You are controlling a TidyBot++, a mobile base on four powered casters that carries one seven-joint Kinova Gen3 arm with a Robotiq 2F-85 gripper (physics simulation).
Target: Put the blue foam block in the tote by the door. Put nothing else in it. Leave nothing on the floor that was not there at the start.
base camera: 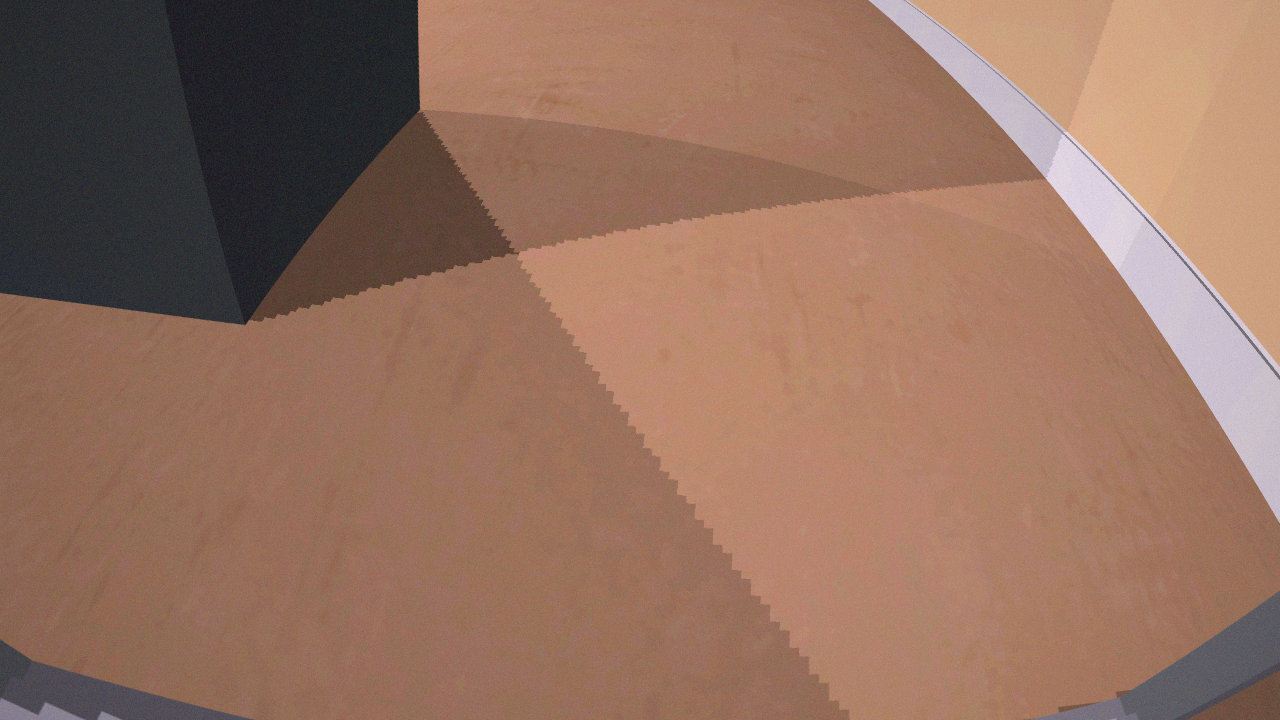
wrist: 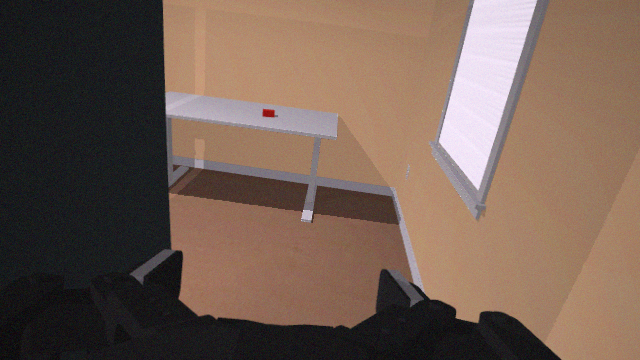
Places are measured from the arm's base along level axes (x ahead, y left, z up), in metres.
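Where they show: gripper, fingertip midpoint: (wrist: 281, 282).
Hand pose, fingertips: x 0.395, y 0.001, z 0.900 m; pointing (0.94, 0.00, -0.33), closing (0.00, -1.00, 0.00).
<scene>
After its pixels a point has its place.
My gripper (wrist: 281, 282) @(y 0.001, x 0.395, z 0.900 m) is open, with its two fingers wide apart at the bottom of the wrist view and floor showing between them. It is empty and held in the air. The blue foam block, the tote and the door do not show in either view. A small red object (wrist: 268, 113) @(y 0.248, x 3.035, z 0.351 m) lies on a white table (wrist: 310, 126) @(y -0.080, x 2.895, z 0.324 m) across the room in the wrist view, far from the gripper.
A tall dark cabinet-like box (base camera: 295, 134) @(y 0.284, x 0.629, z -0.285 m) (wrist: 80, 135) @(y 0.276, x 0.712, z 0.844 m) stands close on the left. A wall (wrist: 380, 75) @(y -0.639, x 3.443, z 0.697 m) with a white baseboard (base camera: 1154, 268) @(y -0.672, x 0.633, z -0.348 m) runs along the right, with a window (wrist: 487, 90) @(y -0.803, x 1.856, z 0.849 m) in it. The table's leg (wrist: 312, 180) @(y -0.154, x 3.047, z -0.171 m) stands on the floor beyond.
</scene>
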